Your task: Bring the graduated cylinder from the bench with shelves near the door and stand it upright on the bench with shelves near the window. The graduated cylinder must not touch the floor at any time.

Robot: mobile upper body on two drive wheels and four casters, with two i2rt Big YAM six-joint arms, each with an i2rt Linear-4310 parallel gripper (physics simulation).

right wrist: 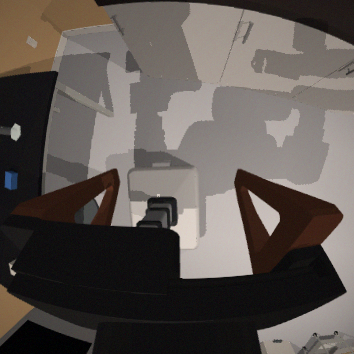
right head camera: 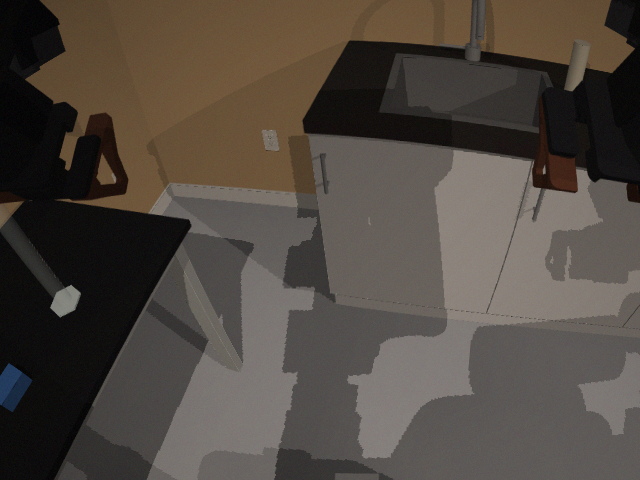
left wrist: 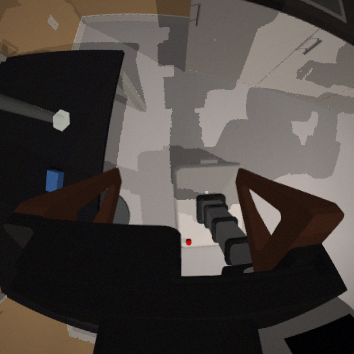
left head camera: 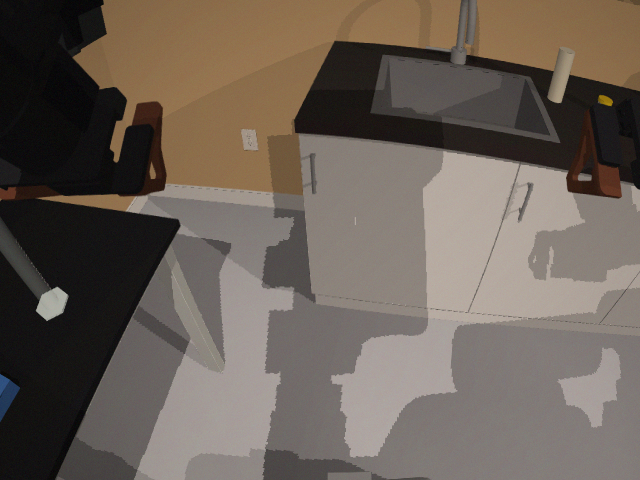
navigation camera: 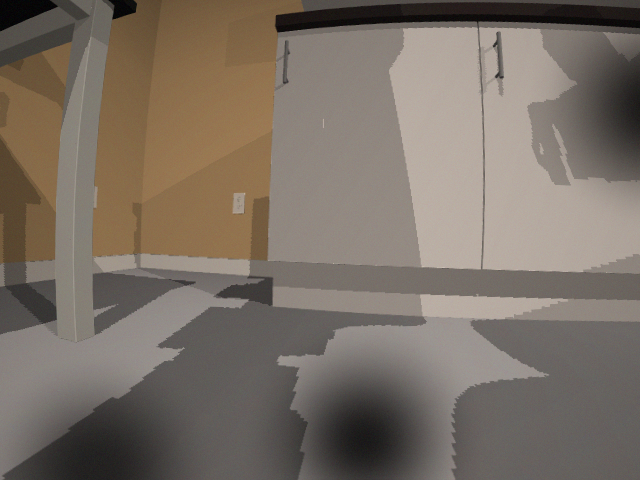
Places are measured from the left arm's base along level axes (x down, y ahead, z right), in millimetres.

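Pixels of known places: left gripper, fingertip midpoint: [right head camera: 86, 188] [left wrist: 178, 174] [left head camera: 116, 184]; right gripper, fingertip midpoint: [right wrist: 176, 174] [right head camera: 583, 186] [left head camera: 608, 191].
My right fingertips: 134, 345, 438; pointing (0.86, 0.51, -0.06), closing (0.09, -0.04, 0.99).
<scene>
For each thing: its middle in the pictures, then the offset to it from my right fingertips, as dx, dy, dz. "spot": a spot on its surface instead. Level surfaces: height alone.
- graduated cylinder at the middle of its body: [left head camera: 18, 259] [right head camera: 31, 258] [left wrist: 32, 110] +346, +223, -930
- black-topped bench at its surface level: dx +514
- blue block at the middle of its body: [right head camera: 10, 387] [left wrist: 54, 180] [right wrist: 10, 179] +494, -40, -972
- bench leg at a spot on its surface: [navigation camera: 77, 206] spot: +1001, +446, -684
- sink counter at its surface level: dx +366
- pale cylinder at a spot on its surface: [left head camera: 560, 74] spot: +265, +870, +458
- yellow-topped item at a spot on its surface: [left head camera: 604, 100] spot: +306, +808, +610
- stool base at the middle of its body: [left wrist: 105, 213] [right wrist: 79, 210] +1261, -441, -1117
The graduated cylinder [left head camera: 24, 262] [right head camera: 39, 265] [left wrist: 30, 110] stands upright on a black-topped bench [left head camera: 103, 248] [right head camera: 118, 248] [left wrist: 85, 75] at the left. It is a grey see-through tube with a pale hexagonal base; its upper end is cut off by the picture edges. Whether this bench is the door or window one, I cannot tell. My left gripper [left head camera: 82, 192] [left wrist: 178, 174] is open and empty; in the left wrist view the cylinder is at the upper left, apart from the fingers. My right gripper [right head camera: 594, 188] [right wrist: 176, 174] is open and empty, farther right from the cylinder.
A blue block [left head camera: 6, 395] [right head camera: 12, 387] [left wrist: 54, 180] [right wrist: 11, 180] lies on the bench. A bench leg [navigation camera: 77, 206] stands at the left. Ahead is a sink counter [left head camera: 320, 111] with a pale cylinder [left head camera: 560, 74] and a yellow-topped item [left head camera: 604, 100]. A stool base [right wrist: 87, 212] shows behind the finger.
</scene>
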